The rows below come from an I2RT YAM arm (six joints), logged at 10 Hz.
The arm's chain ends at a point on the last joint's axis. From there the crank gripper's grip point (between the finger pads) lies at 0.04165 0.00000 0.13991 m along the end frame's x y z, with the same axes.
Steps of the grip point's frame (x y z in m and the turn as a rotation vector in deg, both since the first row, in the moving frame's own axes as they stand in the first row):
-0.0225 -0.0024 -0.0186 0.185 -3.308 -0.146
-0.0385 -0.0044 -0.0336 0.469 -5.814 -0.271
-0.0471 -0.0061 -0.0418 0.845 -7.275 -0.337
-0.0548 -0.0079 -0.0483 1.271 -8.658 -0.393
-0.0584 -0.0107 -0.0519 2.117 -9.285 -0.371
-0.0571 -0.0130 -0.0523 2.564 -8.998 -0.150
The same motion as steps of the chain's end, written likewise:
-0.0144 -0.0018 -0.0208 0.185 -3.308 -0.146
-0.0241 -0.0031 -0.0371 0.469 -5.814 -0.271
-0.0290 -0.0038 -0.0459 0.845 -7.275 -0.337
-0.0333 -0.0045 -0.0529 1.271 -8.658 -0.393
-0.0353 -0.0052 -0.0567 2.117 -9.285 -0.371
-0.0347 -0.0065 -0.0569 2.564 -8.998 -0.150

